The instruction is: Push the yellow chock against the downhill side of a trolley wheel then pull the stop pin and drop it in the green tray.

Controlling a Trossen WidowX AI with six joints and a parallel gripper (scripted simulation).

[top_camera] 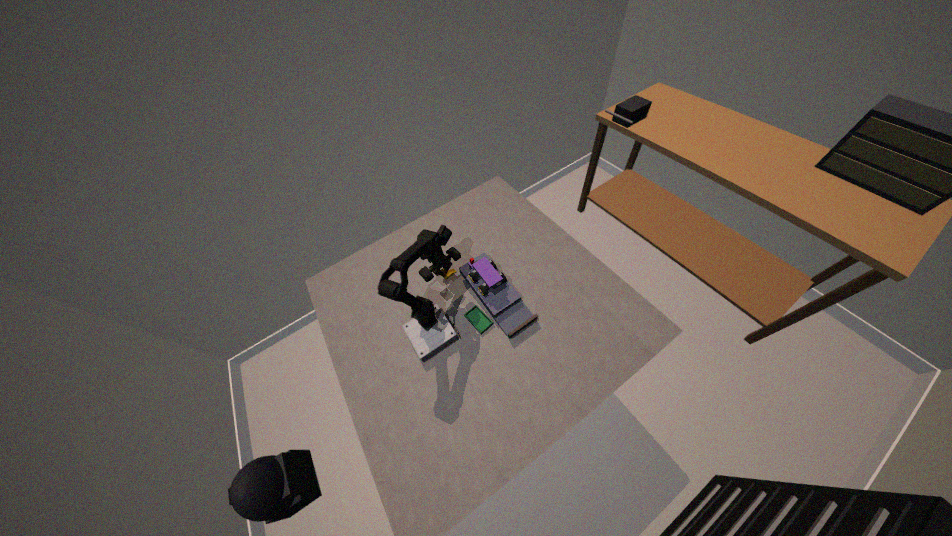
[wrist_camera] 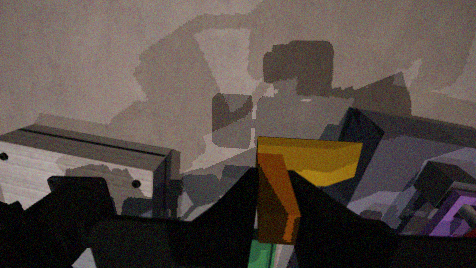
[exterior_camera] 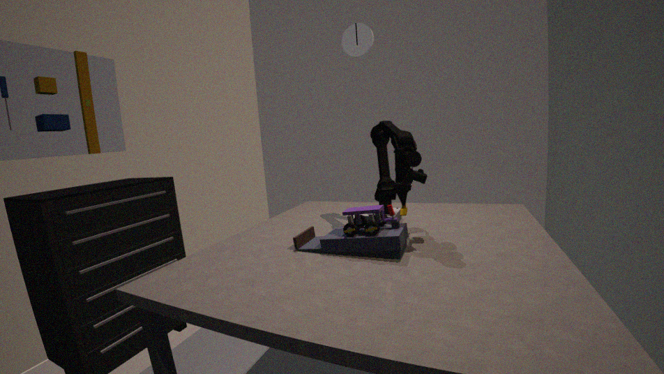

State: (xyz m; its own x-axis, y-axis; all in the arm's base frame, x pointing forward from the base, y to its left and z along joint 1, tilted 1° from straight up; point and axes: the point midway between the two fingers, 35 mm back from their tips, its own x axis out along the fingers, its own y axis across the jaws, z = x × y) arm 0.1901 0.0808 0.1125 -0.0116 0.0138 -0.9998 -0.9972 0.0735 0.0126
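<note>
My gripper tip is now 2 cm past the green tray, 22 cm to the left of it and 14 cm above it. Also, from my gripper tip: purple trolley: 13 cm ahead, 14 cm to the right, 2 cm below; yellow chock: 2 cm ahead, 1 cm below; red-headed stop pin: 13 cm ahead, 4 cm to the right, 1 cm below.
</note>
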